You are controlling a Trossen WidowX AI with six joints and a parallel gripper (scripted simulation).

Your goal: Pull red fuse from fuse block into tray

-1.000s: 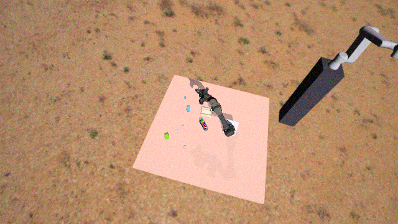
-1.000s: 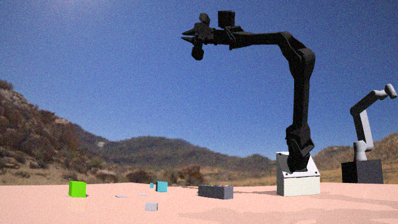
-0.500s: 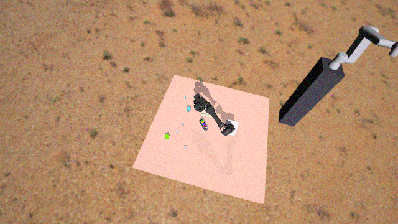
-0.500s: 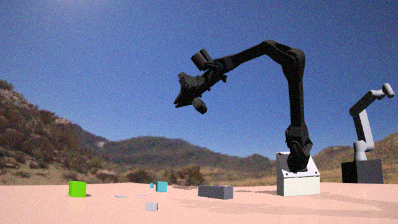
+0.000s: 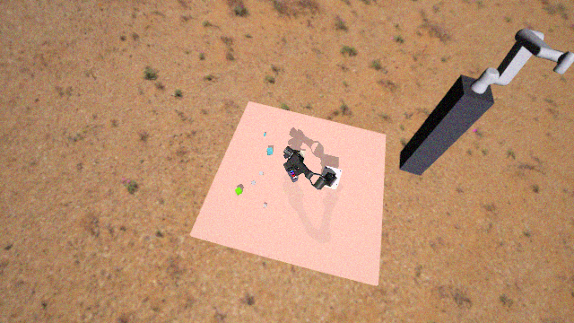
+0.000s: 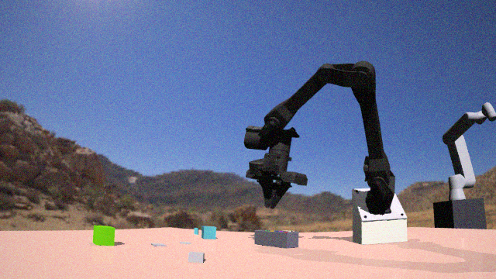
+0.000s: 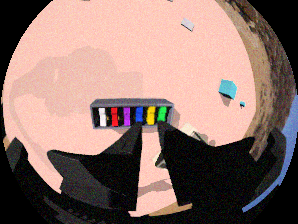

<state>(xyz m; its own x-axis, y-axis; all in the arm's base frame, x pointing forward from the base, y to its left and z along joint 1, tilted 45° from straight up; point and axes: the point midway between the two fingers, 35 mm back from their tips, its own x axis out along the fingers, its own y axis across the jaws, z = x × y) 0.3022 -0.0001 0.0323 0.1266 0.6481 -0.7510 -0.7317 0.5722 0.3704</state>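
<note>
My gripper tip is 8 cm above the red fuse, 4 cm past it and 1 cm to the right of it. From my gripper tip the other things lie so: tray 18 cm to the right, 10 cm below, 1 cm behind; then teal cube 21 cm ahead, 15 cm to the right, 8 cm below; then small grey cube 31 cm to the left, 10 cm below, 10 cm ahead.
</note>
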